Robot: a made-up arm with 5 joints.
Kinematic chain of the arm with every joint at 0, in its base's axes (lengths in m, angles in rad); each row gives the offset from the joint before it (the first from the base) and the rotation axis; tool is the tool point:
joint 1: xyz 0 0 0.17 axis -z
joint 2: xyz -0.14 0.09 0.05 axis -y
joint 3: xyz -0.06 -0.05 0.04 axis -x
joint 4: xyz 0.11 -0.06 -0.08 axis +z
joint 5: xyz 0.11 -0.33 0 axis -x
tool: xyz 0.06 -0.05 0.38
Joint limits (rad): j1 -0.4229..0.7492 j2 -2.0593..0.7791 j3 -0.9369..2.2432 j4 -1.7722..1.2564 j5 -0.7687..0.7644
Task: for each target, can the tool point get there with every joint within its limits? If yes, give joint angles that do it. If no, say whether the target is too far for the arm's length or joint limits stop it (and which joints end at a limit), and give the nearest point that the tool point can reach.
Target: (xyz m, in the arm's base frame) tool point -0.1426 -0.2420 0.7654
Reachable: yes | joints -0.0133 -0.9153 0.1188 -1.4078 -0.3890
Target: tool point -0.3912 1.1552 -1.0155
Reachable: no: too far | nearest point -0.1833 0.4736 -0.4064 | short by 0.937 m
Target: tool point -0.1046 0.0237 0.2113
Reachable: no: joint limits stop it (at a limit: joint 1, joint 2, joint 4, joint 5) | nearest point -0.2172 -0.1631 0.2674 | short by 0.225 m
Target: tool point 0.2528 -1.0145 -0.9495
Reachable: no: too far | nearest point 0.0636 -0.4865 -0.3444 | short by 0.825 m
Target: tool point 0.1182 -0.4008 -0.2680
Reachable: yes | joints 0.1738 -1.2909 -0.1862 0.7212 -0.5715
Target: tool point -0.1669 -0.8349 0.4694
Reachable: no: joint limits stop it (at a limit: joint 1, joint 2, joint 5) | nearest point -0.1622 -0.7284 0.4462 | short by 0.109 m
